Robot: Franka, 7 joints.
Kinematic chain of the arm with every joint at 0, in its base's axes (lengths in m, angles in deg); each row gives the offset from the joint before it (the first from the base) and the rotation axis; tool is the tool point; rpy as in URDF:
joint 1: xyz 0 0 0.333 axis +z
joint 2: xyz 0 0 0 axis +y
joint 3: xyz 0 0 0.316 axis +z
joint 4: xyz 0.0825 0 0 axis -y
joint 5: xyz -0.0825 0 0.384 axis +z
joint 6: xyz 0 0 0 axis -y
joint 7: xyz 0.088 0 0 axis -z
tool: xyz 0 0 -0.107 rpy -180 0 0
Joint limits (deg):
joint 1: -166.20..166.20
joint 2: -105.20..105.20
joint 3: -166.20..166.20
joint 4: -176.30..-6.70
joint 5: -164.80..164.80
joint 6: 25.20..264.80
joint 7: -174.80..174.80
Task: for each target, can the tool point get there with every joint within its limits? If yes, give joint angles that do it. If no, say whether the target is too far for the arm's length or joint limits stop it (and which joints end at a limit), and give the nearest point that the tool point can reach.
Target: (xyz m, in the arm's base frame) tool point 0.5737 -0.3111 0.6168
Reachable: yes | joints 122.79 -67.38 -106.72 -51.50 -72.65 240.02 95.94
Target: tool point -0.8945 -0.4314 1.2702
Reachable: no: too far | nearest point -0.5620 -0.2710 0.9218 | short by 0.508 m
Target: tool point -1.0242 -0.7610 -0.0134
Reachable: no: too far | nearest point -0.6646 -0.4938 0.1082 | short by 0.464 m
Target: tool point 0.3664 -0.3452 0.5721
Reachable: yes | joints 14.78 -18.11 -45.48 -112.18 -43.08 96.17 -26.22
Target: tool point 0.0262 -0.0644 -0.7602
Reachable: no: too far | nearest point 0.0619 -0.1523 -0.3473 | short by 0.424 m
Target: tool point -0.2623 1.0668 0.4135
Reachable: no: too far | nearest point -0.2043 0.8309 0.3957 | short by 0.244 m
